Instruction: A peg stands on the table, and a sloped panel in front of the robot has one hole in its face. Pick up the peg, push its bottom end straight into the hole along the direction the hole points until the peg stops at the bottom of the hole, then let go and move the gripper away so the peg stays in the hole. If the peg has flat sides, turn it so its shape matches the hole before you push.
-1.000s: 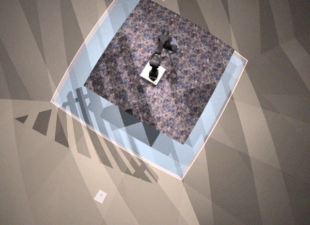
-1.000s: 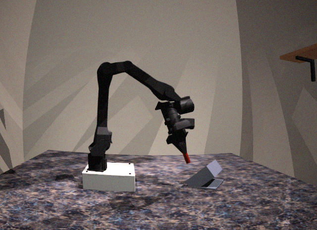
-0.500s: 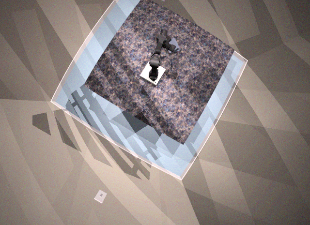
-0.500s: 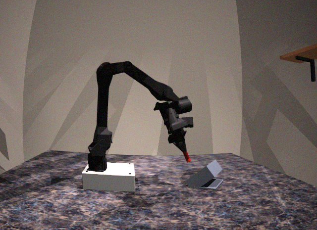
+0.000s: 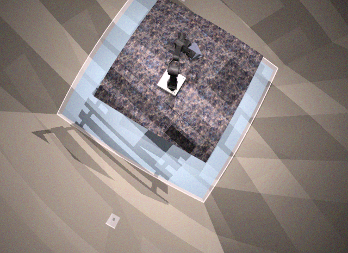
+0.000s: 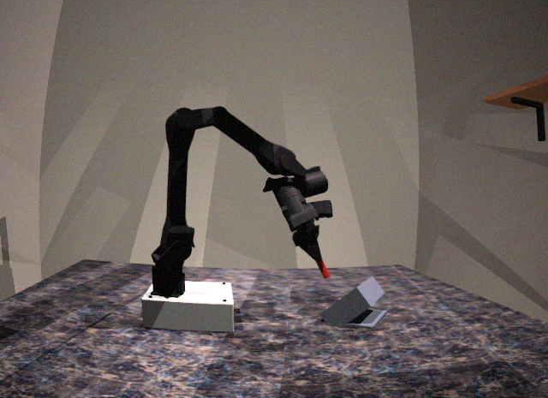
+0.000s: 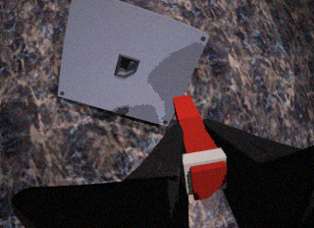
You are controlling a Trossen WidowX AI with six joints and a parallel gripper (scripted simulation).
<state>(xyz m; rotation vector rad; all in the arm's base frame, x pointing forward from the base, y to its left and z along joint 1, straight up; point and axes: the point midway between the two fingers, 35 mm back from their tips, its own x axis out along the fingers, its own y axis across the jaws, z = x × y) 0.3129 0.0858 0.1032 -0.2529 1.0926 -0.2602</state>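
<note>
Right now my gripper tip is 9 cm short of the grey sloped panel and 10 cm above it. Round my gripper tip: red peg: 1 cm behind, 1 cm to the left, 1 cm above.
</note>
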